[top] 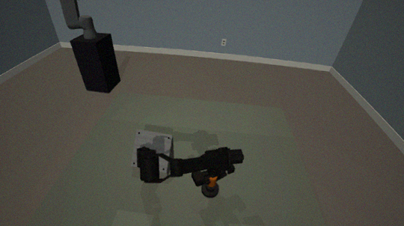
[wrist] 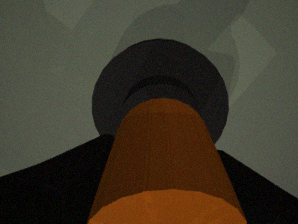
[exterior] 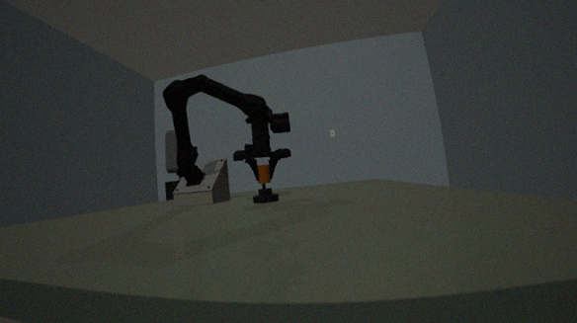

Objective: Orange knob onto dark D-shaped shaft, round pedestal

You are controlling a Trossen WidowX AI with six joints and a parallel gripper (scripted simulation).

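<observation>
Right now my gripper tip is 20 mm below the orange knob. The rest, counted from my gripper tip: dark pedestal: 40 mm below.
</observation>
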